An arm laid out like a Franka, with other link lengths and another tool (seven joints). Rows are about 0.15 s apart.
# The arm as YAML. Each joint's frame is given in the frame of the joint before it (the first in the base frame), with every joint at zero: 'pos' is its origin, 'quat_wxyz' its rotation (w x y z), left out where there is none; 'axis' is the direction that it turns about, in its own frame. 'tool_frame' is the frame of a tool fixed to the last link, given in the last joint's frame.
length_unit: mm
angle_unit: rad
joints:
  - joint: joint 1
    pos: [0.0, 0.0, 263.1]
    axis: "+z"
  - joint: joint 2
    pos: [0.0, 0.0, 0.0]
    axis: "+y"
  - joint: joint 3
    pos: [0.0, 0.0, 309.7]
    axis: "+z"
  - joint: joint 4
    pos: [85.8, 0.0, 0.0]
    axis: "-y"
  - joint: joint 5
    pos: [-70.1, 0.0, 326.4]
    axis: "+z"
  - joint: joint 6
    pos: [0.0, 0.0, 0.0]
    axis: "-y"
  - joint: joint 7
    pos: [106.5, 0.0, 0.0]
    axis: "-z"
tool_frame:
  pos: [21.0, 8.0, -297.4]
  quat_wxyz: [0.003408, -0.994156, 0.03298, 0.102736]
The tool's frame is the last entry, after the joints.
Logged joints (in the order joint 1, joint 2, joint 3, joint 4, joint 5, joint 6, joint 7), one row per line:
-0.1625, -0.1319, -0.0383, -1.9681, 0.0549, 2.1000, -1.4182
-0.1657, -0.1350, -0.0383, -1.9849, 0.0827, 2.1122, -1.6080
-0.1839, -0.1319, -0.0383, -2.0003, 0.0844, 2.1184, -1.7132
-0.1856, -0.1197, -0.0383, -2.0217, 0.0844, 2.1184, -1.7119
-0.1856, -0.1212, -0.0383, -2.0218, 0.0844, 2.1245, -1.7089
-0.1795, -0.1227, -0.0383, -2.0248, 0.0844, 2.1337, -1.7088
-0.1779, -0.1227, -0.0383, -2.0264, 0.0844, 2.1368, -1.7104
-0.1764, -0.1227, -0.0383, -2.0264, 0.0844, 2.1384, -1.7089
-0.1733, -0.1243, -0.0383, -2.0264, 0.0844, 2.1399, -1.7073
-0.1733, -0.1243, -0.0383, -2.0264, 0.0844, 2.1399, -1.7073
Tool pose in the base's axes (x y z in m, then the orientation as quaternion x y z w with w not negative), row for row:
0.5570, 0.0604, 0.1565, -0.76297, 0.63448, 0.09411, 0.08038
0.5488, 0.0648, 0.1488, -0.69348, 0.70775, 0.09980, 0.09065
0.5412, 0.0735, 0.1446, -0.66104, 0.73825, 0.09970, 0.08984
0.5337, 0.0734, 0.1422, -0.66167, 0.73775, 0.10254, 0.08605
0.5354, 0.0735, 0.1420, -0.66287, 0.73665, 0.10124, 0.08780
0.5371, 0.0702, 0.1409, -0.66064, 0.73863, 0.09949, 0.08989
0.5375, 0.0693, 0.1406, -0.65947, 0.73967, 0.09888, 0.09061
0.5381, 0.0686, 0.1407, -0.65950, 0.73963, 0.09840, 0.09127
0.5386, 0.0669, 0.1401, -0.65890, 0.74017, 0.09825, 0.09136
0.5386, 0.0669, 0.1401, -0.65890, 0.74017, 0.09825, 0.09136
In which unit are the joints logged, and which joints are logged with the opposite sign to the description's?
The joints are logged in radians. Opposite sign: joint 1, joint 2, joint 7.
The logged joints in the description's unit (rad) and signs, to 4 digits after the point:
0.1625, 0.1319, -0.0383, -1.9681, 0.0549, 2.1000, 1.4182
0.1657, 0.1350, -0.0383, -1.9849, 0.0827, 2.1122, 1.6080
0.1839, 0.1319, -0.0383, -2.0003, 0.0844, 2.1184, 1.7132
0.1856, 0.1197, -0.0383, -2.0217, 0.0844, 2.1184, 1.7119
0.1856, 0.1212, -0.0383, -2.0218, 0.0844, 2.1245, 1.7089
0.1795, 0.1227, -0.0383, -2.0248, 0.0844, 2.1337, 1.7088
0.1779, 0.1227, -0.0383, -2.0264, 0.0844, 2.1368, 1.7104
0.1764, 0.1227, -0.0383, -2.0264, 0.0844, 2.1384, 1.7089
0.1733, 0.1243, -0.0383, -2.0264, 0.0844, 2.1399, 1.7073
0.1733, 0.1243, -0.0383, -2.0264, 0.0844, 2.1399, 1.7073

